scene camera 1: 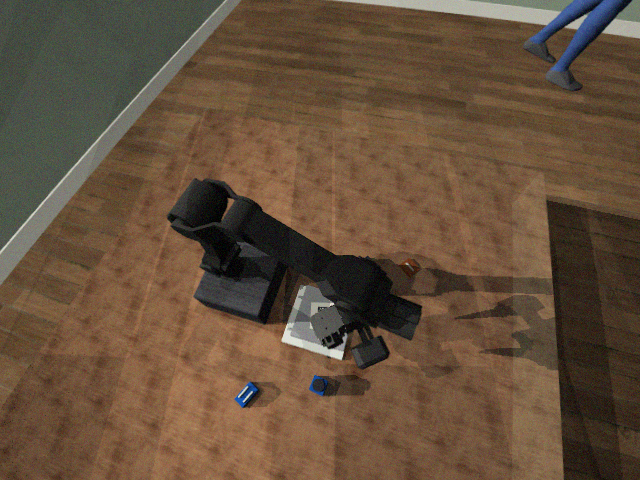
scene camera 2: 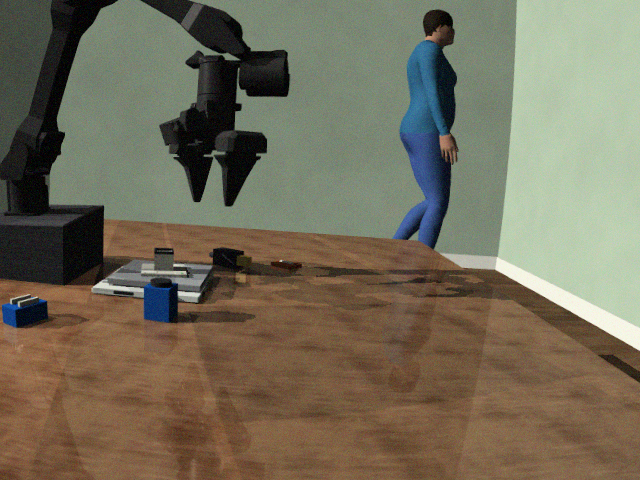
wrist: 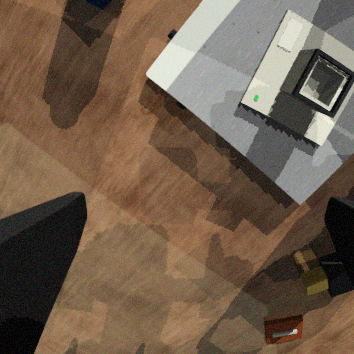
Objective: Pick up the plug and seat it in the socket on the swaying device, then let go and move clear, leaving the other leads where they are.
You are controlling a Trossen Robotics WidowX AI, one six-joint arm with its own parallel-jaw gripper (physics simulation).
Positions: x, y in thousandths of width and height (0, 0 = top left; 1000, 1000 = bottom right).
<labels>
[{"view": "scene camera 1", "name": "gripper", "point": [551, 680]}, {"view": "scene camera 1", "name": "device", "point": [468, 693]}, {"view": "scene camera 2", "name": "gripper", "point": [330, 426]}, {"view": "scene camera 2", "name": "device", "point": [202, 584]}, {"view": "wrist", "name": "gripper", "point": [592, 586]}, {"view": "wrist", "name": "device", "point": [758, 239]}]
</labels>
